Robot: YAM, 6 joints.
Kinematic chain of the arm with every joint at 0, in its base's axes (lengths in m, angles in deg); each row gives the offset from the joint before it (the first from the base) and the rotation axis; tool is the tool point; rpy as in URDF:
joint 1: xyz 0 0 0.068 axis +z
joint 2: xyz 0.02 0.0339 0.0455 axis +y
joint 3: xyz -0.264 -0.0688 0 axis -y
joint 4: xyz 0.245 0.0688 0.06 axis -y
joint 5: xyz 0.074 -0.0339 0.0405 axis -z
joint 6: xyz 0.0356 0 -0.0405 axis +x
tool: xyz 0 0 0 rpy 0 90 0
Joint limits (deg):
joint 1: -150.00..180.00
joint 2: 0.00..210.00
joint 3: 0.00..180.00
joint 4: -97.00..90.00
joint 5: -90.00..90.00
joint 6: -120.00..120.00
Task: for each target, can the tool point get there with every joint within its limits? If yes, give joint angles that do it. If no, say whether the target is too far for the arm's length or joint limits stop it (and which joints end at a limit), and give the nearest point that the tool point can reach.
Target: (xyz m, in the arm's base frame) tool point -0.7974 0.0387 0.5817
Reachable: no: too far | nearest point -0.5556 0.0270 0.4361 | short by 0.282 m
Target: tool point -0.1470 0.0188 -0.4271
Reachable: no: joint limits stop it (at a limit: joint 2) | nearest point -0.1610 0.0206 -0.3699 | short by 0.059 m
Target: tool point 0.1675 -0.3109 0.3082
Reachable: yes | joints -66.07 105.28 99.82 -76.91 -49.25 9.15
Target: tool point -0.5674 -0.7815 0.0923
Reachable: no: too far | nearest point -0.3794 -0.5225 0.0995 | short by 0.320 m
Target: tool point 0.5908 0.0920 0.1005
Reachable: yes | joints 10.82 161.04 120.79 47.93 35.31 -7.43
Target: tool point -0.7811 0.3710 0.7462
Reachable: no: too far | nearest point -0.4705 0.2235 0.4887 | short by 0.430 m
